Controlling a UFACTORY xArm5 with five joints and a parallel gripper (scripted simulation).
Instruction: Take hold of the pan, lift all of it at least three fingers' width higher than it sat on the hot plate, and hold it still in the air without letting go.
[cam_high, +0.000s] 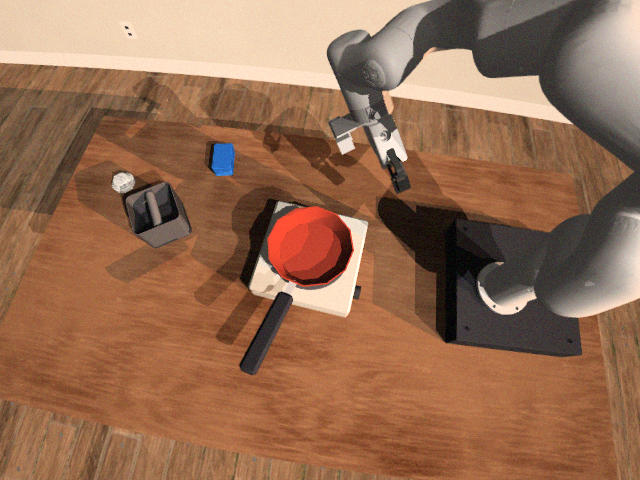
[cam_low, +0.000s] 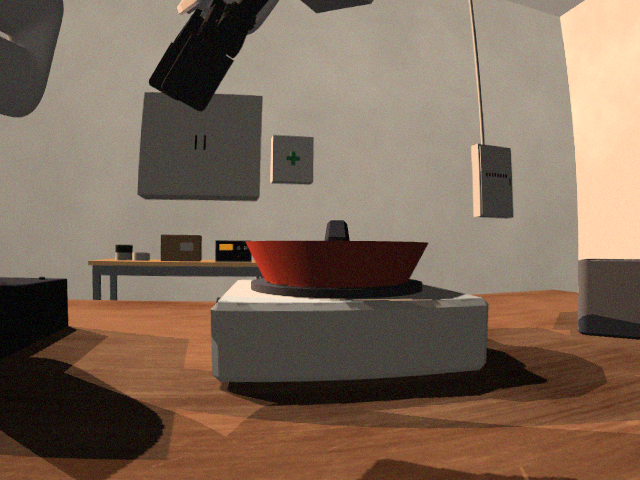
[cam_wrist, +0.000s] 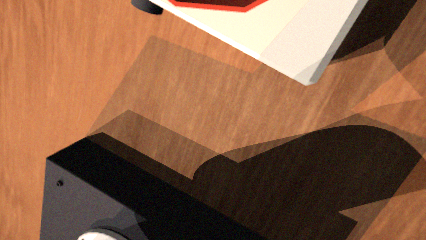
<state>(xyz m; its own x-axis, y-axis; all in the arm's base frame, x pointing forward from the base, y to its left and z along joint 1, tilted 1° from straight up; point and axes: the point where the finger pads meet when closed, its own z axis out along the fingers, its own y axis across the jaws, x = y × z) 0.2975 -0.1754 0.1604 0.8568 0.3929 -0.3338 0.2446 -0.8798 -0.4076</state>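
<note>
The pan is 180 mm ahead of my hand, 190 mm to the left of it and 120 mm below it. The rest, counted from my hand: blue block (450 mm ahead, 150 mm to the right, 210 mm below); then small white jar (740 mm ahead, 50 mm to the right, 220 mm below); then hot plate (140 mm ahead, 130 mm to the left, 200 mm below).
</note>
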